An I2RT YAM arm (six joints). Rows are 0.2 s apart.
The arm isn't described. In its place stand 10 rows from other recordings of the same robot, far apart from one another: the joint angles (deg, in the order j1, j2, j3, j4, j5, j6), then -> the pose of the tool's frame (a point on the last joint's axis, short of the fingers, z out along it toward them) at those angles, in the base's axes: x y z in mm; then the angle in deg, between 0 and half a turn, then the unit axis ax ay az.
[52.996, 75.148, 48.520, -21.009, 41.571, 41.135] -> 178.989, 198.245, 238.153, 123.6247, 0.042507, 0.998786, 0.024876
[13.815, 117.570, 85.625, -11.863, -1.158, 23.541] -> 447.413, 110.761, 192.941, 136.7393, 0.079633, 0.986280, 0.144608
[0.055, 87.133, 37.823, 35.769, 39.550, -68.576] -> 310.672, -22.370, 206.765, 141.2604, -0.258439, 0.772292, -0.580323
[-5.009, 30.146, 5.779, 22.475, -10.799, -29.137] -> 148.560, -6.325, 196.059, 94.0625, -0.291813, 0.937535, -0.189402
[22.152, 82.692, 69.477, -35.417, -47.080, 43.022] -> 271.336, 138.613, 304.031, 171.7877, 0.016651, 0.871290, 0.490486
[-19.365, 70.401, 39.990, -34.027, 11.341, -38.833] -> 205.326, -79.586, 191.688, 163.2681, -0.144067, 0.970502, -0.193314
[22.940, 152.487, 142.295, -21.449, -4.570, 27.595] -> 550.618, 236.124, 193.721, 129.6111, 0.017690, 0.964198, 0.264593
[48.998, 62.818, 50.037, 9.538, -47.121, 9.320] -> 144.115, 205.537, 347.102, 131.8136, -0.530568, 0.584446, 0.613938
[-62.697, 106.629, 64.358, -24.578, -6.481, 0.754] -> 168.794, -318.229, 145.498, 156.8942, 0.515120, 0.855236, -0.056764
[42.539, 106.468, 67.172, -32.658, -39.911, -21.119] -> 245.260, 256.047, 161.617, 170.5692, -0.536880, 0.763085, 0.359808
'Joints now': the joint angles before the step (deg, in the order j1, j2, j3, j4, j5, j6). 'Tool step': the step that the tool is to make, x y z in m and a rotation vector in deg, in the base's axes. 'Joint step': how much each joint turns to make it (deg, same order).
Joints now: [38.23 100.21 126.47 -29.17 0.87 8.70]
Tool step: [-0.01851 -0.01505 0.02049 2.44 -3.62 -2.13]
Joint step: [0.18 -3.33 -0.34 1.37 2.31 -0.30]
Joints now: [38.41 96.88 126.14 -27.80 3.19 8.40]
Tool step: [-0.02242 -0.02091 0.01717 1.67 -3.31 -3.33]
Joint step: [-0.09 -4.74 -2.08 1.05 3.19 -0.93]
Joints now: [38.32 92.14 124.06 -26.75 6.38 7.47]
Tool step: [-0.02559 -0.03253 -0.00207 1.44 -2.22 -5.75]
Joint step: [-1.47 -9.60 -11.26 4.40 4.23 -0.71]
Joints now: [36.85 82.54 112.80 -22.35 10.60 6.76]
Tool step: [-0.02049 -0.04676 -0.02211 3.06 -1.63 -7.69]
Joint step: [-5.91 -12.10 -16.46 7.15 2.03 1.35]
